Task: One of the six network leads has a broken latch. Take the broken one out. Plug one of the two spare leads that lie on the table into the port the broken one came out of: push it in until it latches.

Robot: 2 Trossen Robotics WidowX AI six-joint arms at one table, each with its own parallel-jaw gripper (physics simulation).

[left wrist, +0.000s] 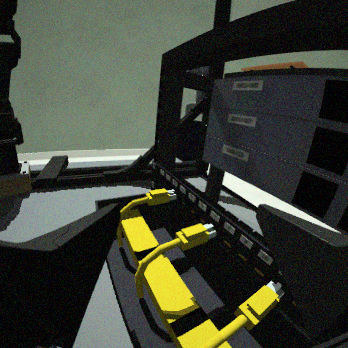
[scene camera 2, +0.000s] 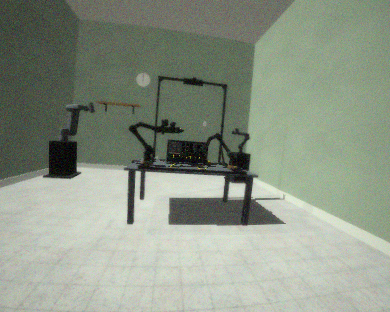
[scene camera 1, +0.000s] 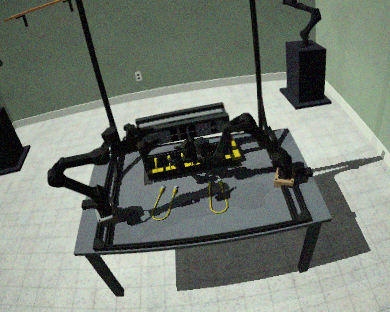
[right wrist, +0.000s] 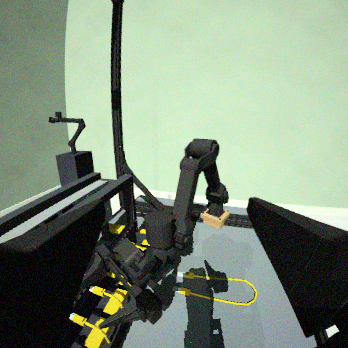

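Pixels of known places: left gripper, fingertip midpoint: (left wrist: 189, 211) (scene camera 2: 181, 152) (scene camera 1: 170, 153) (right wrist: 85, 306); right gripper, fingertip midpoint: (scene camera 2: 182, 130) (scene camera 1: 156, 133) (right wrist: 177, 205); left arm's base, link origin: (scene camera 2: 232, 165) (scene camera 1: 285, 174) (right wrist: 215, 211); right arm's base, link origin: (left wrist: 7, 169) (scene camera 2: 147, 161) (scene camera 1: 105, 212).
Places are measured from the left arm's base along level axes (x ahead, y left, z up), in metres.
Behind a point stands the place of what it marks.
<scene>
Two yellow spare leads lie on the table as U shapes in scene camera 1, one spare lead (scene camera 1: 160, 219) {x 0.516, y 0.378, z -0.037 m} at the left and the other spare lead (scene camera 1: 218, 212) {x 0.268, y 0.270, z -0.037 m} (right wrist: 255, 293) {x 0.266, y 0.268, z -0.037 m} nearer the middle. Yellow leads with clear-tipped plugs stand along the black port strip; in the left wrist view a far plug (left wrist: 160, 196) {x 0.662, y 0.071, z 0.049 m}, a middle plug (left wrist: 196, 235) {x 0.601, y 0.038, z 0.049 m} and a near plug (left wrist: 262, 302) {x 0.540, y 0.008, z 0.053 m} show. I cannot tell which latch is broken. My left gripper (left wrist: 189, 211) {x 0.583, y 0.051, z 0.085 m} (right wrist: 85, 306) {x 0.583, y 0.051, z 0.085 m} is open and empty, low over the row, fingers either side of it. My right gripper (scene camera 2: 182, 130) {x 0.529, y 0.206, z 0.327 m} is open and empty, above the table's left part.
A dark panel (left wrist: 270, 110) {x 0.674, y -0.042, z 0.159 m} with labels and square openings stands behind the row. A black frame post (scene camera 1: 95, 65) {x 0.978, y -0.032, z 0.563 m} (right wrist: 116, 75) {x 0.208, y -0.390, z 0.583 m} rises at the back of the table. The left arm's tan base block (scene camera 1: 284, 177) {x 0.001, y 0.029, z 0.009 m} (right wrist: 215, 218) {x 0.048, y 0.026, z 0.000 m} sits at the table's right side. Arm shadows cross the spare leads.
</scene>
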